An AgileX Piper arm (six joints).
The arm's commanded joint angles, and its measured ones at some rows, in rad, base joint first. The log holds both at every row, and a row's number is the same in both.
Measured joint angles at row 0:
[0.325 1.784 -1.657 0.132 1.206 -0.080]
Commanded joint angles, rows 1 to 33:
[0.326 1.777 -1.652 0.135 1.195 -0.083]
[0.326 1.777 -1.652 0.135 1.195 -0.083]
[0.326 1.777 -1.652 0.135 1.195 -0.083]
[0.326 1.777 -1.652 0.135 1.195 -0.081]
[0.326 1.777 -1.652 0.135 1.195 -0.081]
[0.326 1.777 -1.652 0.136 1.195 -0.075]
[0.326 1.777 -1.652 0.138 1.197 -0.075]
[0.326 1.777 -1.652 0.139 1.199 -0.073]
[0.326 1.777 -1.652 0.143 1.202 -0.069]
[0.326 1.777 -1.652 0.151 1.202 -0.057]
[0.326 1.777 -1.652 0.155 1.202 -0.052]
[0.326 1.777 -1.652 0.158 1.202 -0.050]
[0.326 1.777 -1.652 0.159 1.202 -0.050]
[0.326 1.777 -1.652 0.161 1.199 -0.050]
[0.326 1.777 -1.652 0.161 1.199 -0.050]
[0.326 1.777 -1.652 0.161 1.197 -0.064]
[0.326 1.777 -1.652 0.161 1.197 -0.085]
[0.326 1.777 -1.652 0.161 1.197 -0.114]
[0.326 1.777 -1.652 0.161 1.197 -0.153]
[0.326 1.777 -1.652 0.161 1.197 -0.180]
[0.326 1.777 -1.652 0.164 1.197 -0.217]
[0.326 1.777 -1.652 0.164 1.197 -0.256]
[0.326 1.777 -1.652 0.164 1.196 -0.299]
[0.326 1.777 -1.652 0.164 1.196 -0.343]
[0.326 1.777 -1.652 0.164 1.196 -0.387]
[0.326 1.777 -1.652 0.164 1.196 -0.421]
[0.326 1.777 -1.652 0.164 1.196 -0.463]
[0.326 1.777 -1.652 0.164 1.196 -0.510]
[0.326 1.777 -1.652 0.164 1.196 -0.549]
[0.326 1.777 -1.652 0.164 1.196 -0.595]
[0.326 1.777 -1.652 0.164 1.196 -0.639]
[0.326 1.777 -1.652 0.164 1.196 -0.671]
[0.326 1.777 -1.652 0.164 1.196 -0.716]
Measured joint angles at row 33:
[0.325 1.784 -1.657 0.165 1.204 -0.537]
